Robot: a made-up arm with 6 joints.
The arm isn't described. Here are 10 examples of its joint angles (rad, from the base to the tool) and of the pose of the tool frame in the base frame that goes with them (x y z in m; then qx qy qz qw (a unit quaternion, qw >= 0)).
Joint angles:
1: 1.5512 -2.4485 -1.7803 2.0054 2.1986 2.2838
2: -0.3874 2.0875 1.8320 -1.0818 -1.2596 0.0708
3: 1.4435 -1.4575 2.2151 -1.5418 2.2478 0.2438
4: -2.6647 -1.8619 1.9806 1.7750 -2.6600 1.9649
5: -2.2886 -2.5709 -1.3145 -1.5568 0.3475 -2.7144
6: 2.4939 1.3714 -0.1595 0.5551 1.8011 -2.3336
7: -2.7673 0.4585 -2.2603 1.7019 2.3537 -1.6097
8: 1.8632 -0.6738 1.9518 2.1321 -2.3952 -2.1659
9: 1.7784 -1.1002 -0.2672 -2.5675 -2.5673 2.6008
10: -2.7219 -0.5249 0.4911 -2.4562 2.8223 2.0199
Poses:
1: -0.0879 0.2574 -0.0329 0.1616 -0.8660 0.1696 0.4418
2: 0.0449 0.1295 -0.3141 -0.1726 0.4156 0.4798 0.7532
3: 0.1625 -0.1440 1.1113 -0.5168 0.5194 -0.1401 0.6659
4: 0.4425 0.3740 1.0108 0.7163 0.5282 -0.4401 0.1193
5: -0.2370 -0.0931 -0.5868 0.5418 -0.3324 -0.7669 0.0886
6: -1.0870 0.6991 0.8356 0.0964 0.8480 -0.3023 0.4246
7: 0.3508 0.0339 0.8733 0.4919 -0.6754 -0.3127 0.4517
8: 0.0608 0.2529 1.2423 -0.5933 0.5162 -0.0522 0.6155
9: 0.2539 -1.0280 1.0445 -0.4400 -0.6443 0.3802 0.4967
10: 0.2808 0.2680 1.6568 0.1566 0.7813 0.1071 0.5946
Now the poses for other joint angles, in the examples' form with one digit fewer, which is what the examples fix.
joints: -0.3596 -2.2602 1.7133 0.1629 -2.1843 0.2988
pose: -0.860 0.328 0.682 -0.050 0.919 0.118 0.372
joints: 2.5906 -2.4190 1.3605 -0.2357 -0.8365 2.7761
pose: 0.987 -0.637 0.471 -0.485 0.487 -0.251 0.681
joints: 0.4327 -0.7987 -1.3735 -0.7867 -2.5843 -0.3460
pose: -0.803 -0.308 0.635 -0.264 -0.001 0.359 0.895
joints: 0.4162 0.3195 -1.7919 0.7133 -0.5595 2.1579
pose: -0.629 -0.280 1.124 0.105 0.565 -0.746 0.336
